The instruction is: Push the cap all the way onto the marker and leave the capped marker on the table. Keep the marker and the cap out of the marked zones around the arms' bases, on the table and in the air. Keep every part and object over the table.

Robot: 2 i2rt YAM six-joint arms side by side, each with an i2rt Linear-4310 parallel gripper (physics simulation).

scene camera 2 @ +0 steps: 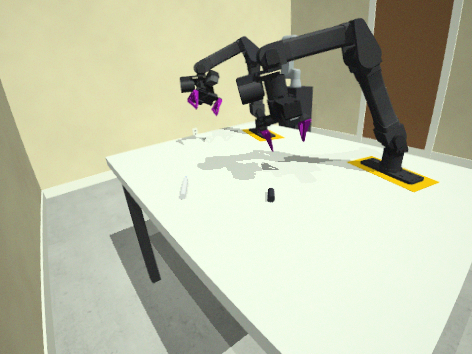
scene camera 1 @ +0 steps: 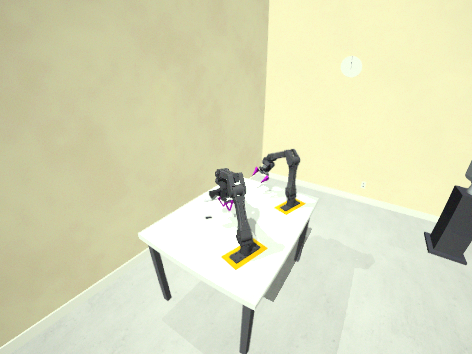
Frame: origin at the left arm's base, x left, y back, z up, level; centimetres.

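Seen in the pictures: left gripper, fingertip midpoint: [scene camera 2: 288,146] [scene camera 1: 226,208]; right gripper, fingertip midpoint: [scene camera 2: 207,111] [scene camera 1: 256,179]; left arm's base, link origin: [scene camera 2: 389,171] [scene camera 1: 245,252]; right arm's base, link origin: [scene camera 1: 290,205].
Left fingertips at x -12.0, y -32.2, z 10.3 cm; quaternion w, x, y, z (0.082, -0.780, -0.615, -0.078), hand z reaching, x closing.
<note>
Offsets run from my left fingertips to a thing's middle.
A black cap {dy -10.6, dx +8.7, dz -9.4 cm} [scene camera 1: 208,217] [scene camera 2: 270,195] lies on the white table. A whitish marker {dy -30.6, dx -8.3, dz -9.4 cm} [scene camera 2: 184,188] lies on the table to the left of the cap in scene camera 2, well apart from it; I cannot make it out in scene camera 1. My left gripper [scene camera 1: 226,202] [scene camera 2: 288,145] is open and empty, pointing down above the table, behind the cap in scene camera 2. My right gripper [scene camera 1: 258,178] [scene camera 2: 206,112] is open and empty, raised high near the far end of the table in scene camera 1, away from both parts.
Orange marked zones surround the left arm's base [scene camera 1: 262,248] [scene camera 2: 414,188] and the right arm's base [scene camera 1: 300,204] [scene camera 2: 277,137]. The marker lies near the table's left edge in scene camera 2. A dark pedestal [scene camera 1: 451,225] stands on the floor beyond the table.
</note>
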